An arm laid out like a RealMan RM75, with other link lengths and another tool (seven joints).
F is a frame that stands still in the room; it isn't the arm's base.
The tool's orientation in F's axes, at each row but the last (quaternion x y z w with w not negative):
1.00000, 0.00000, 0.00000, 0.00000
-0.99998, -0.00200, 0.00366, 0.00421
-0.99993, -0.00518, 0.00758, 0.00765
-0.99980, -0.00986, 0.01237, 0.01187
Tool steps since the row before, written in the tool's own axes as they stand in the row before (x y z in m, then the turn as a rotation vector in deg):
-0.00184, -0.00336, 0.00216, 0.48, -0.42, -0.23
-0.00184, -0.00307, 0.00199, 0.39, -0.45, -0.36
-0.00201, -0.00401, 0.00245, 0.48, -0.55, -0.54
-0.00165, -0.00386, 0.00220, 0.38, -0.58, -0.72
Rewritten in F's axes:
-0.00184, 0.00336, -0.00216, 0.48, 0.42, 0.23
-0.00187, 0.00308, -0.00195, 0.39, 0.45, 0.36
-0.00209, 0.00403, -0.00236, 0.48, 0.55, 0.54
-0.00178, 0.00388, -0.00207, 0.39, 0.57, 0.72

